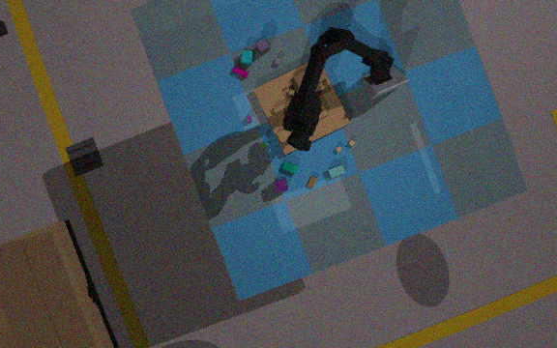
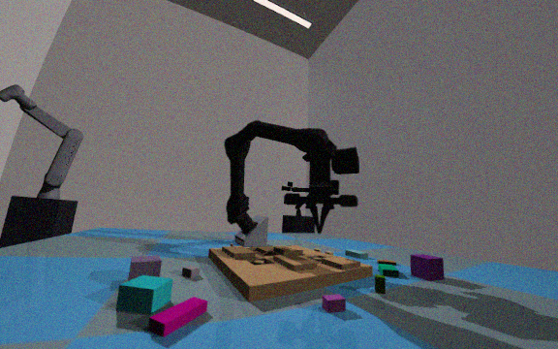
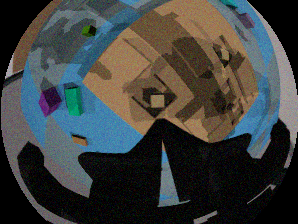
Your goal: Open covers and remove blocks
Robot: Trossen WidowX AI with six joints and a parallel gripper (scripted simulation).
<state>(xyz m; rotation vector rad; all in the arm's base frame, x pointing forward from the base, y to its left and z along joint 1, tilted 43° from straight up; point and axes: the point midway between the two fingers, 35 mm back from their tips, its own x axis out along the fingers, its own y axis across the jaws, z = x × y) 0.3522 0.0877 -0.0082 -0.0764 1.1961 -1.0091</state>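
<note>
Now: the lime block 18 cm ahead of my gripper tip and 7 cm below it. The rest, counted from my gripper tip: green block (12 cm to the left, 11 cm ahead, 8 cm below); wooden bar (21 cm to the left, 8 cm below, 5 cm ahead); pale teal block (21 cm to the left, 7 cm below, 6 cm behind).
</note>
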